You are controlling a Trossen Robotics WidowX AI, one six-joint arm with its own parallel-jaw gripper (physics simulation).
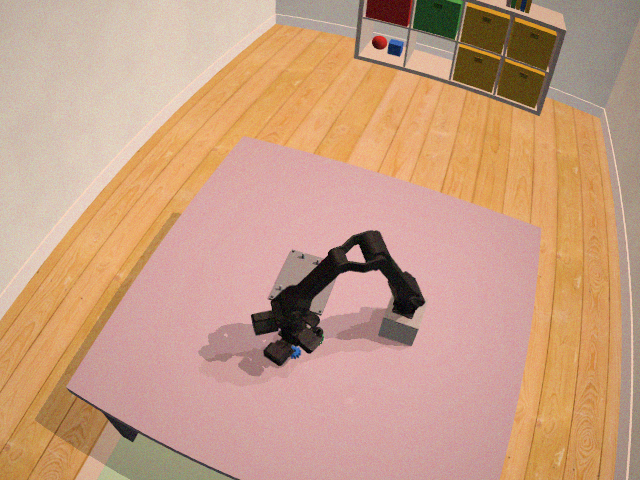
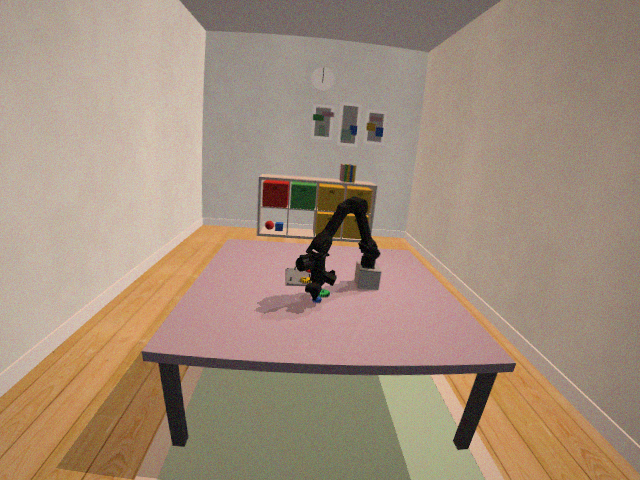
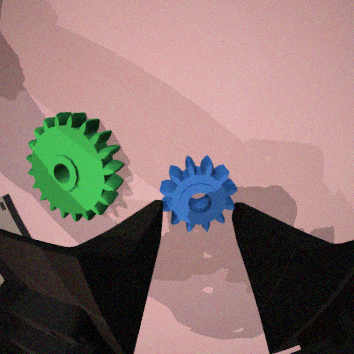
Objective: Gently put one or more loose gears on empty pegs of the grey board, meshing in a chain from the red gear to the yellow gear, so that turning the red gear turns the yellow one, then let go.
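Places are measured from the arm's base along level axes (x ahead, y left, z up), in metres.
Pixels of known places: gripper, fingertip midpoint: [image 1: 292, 350] [image 2: 315, 298] [image 3: 198, 208]; arm's base, origin of the base link: [image 1: 405, 306] [image 2: 367, 265].
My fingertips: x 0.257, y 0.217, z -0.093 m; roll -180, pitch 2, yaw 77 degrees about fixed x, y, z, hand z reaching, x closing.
Note:
For each thing: its top centre in the pictures, then the offset to it from my fingertips. "spot": a spot on its surface instead.
- small blue gear, middle of its top: [image 3: 199, 203] [image 1: 294, 350] [image 2: 317, 297] 0.005 m up, 0.006 m back, 0.001 m left
- larger green gear, middle of its top: [image 3: 60, 173] [image 2: 323, 291] 0.005 m up, 0.034 m back, 0.070 m right
- grey board, middle of its top: [image 1: 306, 276] [image 2: 303, 272] 0.018 m up, 0.068 m ahead, 0.255 m right
- yellow gear, surface spot: [image 2: 305, 279] spot: 0.011 m up, 0.052 m ahead, 0.179 m right
A small blue gear [image 3: 182, 207] [image 1: 297, 352] [image 2: 316, 299] lies on the pink table between my fingers. My gripper [image 3: 198, 208] [image 1: 292, 349] [image 2: 315, 295] is down at the table and shut on it, with a fingertip touching each side. A larger green gear [image 3: 88, 168] [image 2: 325, 293] lies flat just beside it, apart from the fingers. The grey board [image 1: 295, 272] [image 2: 291, 276] [image 3: 8, 218] sits behind the gripper, mostly hidden by the arm. A yellow gear [image 2: 305, 279] shows on it. The red gear is hidden.
The arm's grey base block [image 1: 398, 330] [image 2: 368, 279] stands to the right of the board. A shelf unit [image 1: 357, 45] [image 2: 318, 178] with coloured boxes stands on the floor at the far wall. The table's front edge [image 2: 328, 368] is well away from the gripper.

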